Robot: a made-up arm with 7 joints.
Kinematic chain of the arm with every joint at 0, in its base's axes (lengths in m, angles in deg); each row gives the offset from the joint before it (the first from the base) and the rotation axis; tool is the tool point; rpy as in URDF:
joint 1: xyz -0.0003 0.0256 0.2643 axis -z
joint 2: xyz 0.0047 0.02 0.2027 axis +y
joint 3: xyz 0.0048 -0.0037 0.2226 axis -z
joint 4: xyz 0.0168 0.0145 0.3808 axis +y
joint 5: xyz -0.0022 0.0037 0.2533 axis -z
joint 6: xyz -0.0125 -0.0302 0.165 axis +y
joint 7: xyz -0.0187 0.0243 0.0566 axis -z
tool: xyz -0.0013 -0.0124 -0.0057 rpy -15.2 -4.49 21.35
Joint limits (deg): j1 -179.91..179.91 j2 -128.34..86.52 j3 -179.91..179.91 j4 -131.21..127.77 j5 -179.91..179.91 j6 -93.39..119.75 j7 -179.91..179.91
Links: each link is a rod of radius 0.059 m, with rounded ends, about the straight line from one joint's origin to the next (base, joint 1, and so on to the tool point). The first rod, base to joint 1, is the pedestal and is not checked.
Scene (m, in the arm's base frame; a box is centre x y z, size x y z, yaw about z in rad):
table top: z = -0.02
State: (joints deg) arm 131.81 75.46 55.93 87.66 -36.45 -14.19 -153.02
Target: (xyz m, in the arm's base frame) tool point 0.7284 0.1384 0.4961
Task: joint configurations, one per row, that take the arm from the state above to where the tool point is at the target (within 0.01 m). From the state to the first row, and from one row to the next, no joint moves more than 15 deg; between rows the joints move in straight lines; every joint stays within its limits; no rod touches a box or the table.
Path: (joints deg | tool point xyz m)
1: 118.17 72.50 46.91 89.17 -35.94 -13.57 -152.99 | -0.6350 -0.4507 0.3421
2: 104.53 69.53 37.89 90.67 -35.43 -12.94 -152.95 | -0.4539 -0.6127 0.3260
3: 90.89 66.57 28.87 92.18 -34.92 -12.32 -152.92 | -0.2272 -0.7143 0.3197
4: 77.26 63.60 19.85 93.69 -34.41 -11.70 -152.89 | 0.0237 -0.7408 0.3241
5: 63.62 60.64 10.83 95.20 -33.90 -11.07 -152.85 | 0.2723 -0.6853 0.3393
6: 49.98 57.67 1.81 96.70 -33.39 -10.45 -152.82 | 0.4901 -0.5512 0.3653
7: 36.34 54.71 -7.21 98.21 -32.88 -9.83 -152.79 | 0.6505 -0.3525 0.4009
8: 22.70 51.74 -16.23 99.72 -32.37 -9.20 -152.75 | 0.7334 -0.1127 0.4451
9: 9.06 48.78 -25.25 101.22 -31.86 -8.58 -152.72 | 0.7284 0.1384 0.4961

